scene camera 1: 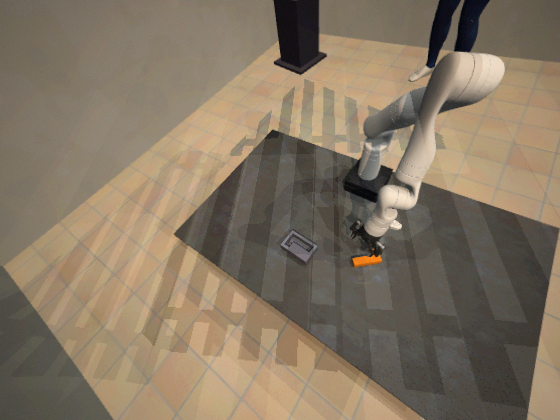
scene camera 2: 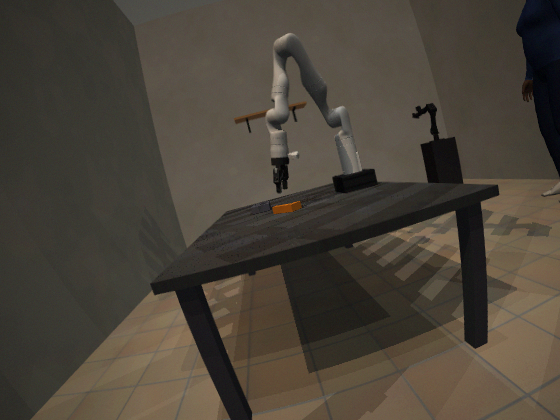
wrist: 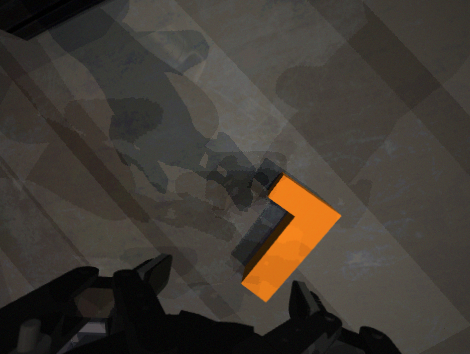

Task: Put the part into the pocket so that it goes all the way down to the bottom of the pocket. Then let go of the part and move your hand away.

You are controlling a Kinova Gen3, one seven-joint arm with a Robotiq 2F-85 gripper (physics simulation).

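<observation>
The part, an orange L-shaped block, lies flat on the table. The grey block with the pocket stands apart from it, to its left in scene camera 1; no orange shows in its pocket. My gripper is open and empty, above the table close to the part. In the wrist view the right finger is beside the end of the part's long arm, and the left finger is well off to the left. The pocket's floor is too small to make out.
The dark table carries the robot's black base behind the part. Beyond the table are a dark pedestal, a standing person and a wall shelf.
</observation>
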